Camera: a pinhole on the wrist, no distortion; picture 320 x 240 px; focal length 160.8 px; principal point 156.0 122.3 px. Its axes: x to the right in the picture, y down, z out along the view. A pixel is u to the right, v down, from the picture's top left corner.
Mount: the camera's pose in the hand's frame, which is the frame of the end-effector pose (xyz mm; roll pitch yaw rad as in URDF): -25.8 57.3 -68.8 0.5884 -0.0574 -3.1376
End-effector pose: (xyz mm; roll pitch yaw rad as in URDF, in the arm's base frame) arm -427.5 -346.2 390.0 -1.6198 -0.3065 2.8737
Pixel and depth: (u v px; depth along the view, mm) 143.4 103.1 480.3
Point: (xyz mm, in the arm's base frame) -642.3 -575.1 31.6
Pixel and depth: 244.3 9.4 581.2
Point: -378.8 -536.5 -403.7
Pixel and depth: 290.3 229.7 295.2
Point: -295.3 -690.1 246.5
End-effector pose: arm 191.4 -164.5 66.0 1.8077 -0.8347 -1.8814
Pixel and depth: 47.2 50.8 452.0
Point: -44.2 32.7 566.2
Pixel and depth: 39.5 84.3 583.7
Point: -204.6 -13.2 651.1
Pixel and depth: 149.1 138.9 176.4
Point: 107.4 -40.7 136.6
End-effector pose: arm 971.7 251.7 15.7 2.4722 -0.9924 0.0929
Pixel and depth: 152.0 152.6 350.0
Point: 1068.3 -55.0 -27.2
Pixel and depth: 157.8 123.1 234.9
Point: 969.4 25.2 9.8
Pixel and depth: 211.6 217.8 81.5
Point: 937.1 182.5 -15.5
